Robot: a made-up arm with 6 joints. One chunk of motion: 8 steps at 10 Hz.
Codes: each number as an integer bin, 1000 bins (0 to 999) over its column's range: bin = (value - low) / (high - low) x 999, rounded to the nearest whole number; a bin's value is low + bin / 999 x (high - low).
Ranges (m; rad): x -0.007..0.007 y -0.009..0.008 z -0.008..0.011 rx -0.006..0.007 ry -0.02..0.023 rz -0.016..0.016
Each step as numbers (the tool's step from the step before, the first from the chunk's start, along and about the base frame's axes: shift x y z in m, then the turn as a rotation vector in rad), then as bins.
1 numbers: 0.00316 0.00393 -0.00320 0.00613 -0.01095 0.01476
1 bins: 725 760 252 932 210 960
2 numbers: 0.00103 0.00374 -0.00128 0.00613 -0.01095 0.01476
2 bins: 573 749 353 932 210 960
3 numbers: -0.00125 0.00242 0.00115 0.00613 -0.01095 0.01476
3 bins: 410 671 481 932 210 960
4 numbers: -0.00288 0.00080 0.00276 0.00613 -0.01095 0.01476
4 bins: 294 576 566 932 210 960
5 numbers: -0.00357 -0.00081 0.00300 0.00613 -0.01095 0.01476
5 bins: 245 481 578 932 210 960
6 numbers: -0.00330 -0.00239 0.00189 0.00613 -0.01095 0.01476
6 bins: 264 388 520 932 210 960
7 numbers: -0.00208 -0.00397 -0.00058 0.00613 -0.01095 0.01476
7 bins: 351 296 390 932 210 960
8 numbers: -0.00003 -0.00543 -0.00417 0.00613 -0.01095 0.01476
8 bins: 497 210 201 932 210 960
